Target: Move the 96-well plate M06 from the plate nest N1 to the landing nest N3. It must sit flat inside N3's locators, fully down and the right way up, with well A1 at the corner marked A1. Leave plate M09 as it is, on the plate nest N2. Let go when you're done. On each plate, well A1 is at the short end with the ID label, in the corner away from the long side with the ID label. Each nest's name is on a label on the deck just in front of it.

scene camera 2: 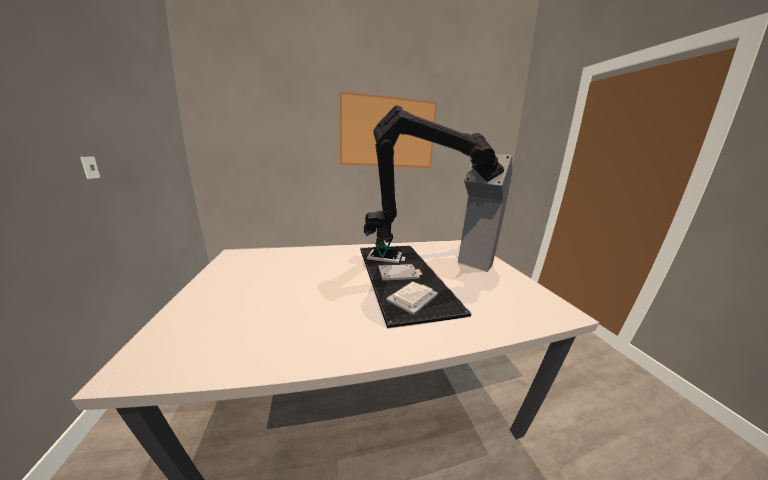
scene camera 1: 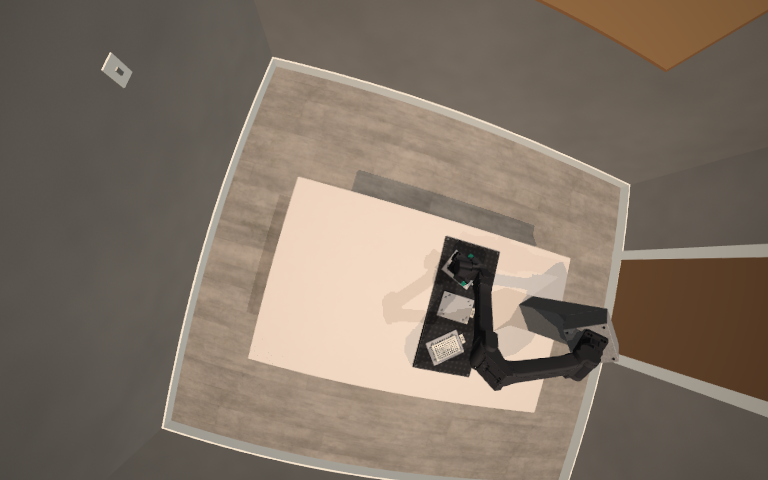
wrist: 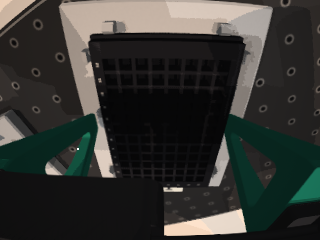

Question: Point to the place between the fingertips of my gripper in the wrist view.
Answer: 160, 120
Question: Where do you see a grey nest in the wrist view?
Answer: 77, 29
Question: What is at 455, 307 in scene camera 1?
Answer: A grey nest.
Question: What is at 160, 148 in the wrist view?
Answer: A black 96-well plate.
